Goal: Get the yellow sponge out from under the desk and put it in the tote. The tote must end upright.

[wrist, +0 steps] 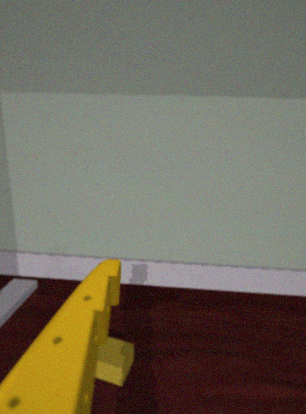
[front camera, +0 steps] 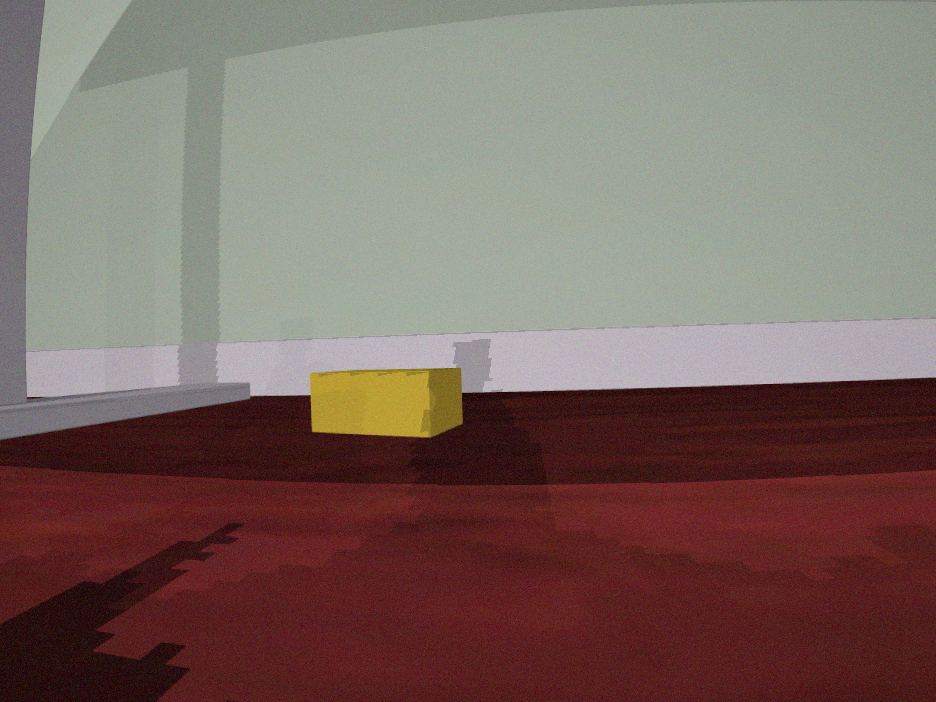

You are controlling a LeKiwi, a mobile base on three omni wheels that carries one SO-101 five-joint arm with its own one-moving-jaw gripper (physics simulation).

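Places are measured from the arm's base along level axes (x left, y back, z up), in millimetres.
Pixels of known places: end effector, tool point: (wrist: 119, 276).
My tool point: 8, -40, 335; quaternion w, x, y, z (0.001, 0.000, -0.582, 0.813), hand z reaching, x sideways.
For each thing: its middle in the pictures, then the offset to it from my tool point, as dx, dy, dz. "*": a spot on its surface instead.
- yellow sponge, body centre: (front camera: 388, 399) (wrist: 106, 357) +58, -354, -402
- grey desk leg, surface spot: (front camera: 12, 196) * +370, -326, -226
- pale baseboard, surface spot: (front camera: 680, 355) * -308, -628, -380
The yellow sponge (front camera: 370, 403) (wrist: 118, 362) lies flat on the dark, shaded floor, left of centre in the front view, with one end face turned to the right. In the wrist view its left part is hidden behind the jaw. My gripper (wrist: 114, 280) is fully open: one yellow notched jaw shows and the moving jaw is out of the picture. The jaw is in the air, drawn over the sponge's left side, with the sponge beyond and below it and not between the jaws. The tote does not show in either view.
A grey desk leg (front camera: 12, 196) stands at the left edge of the front view. Its low foot bar (front camera: 143, 402) (wrist: 19, 296) runs along the floor left of the sponge. A pale baseboard (front camera: 680, 355) (wrist: 215, 276) and green wall (front camera: 567, 188) (wrist: 160, 175) stand behind.
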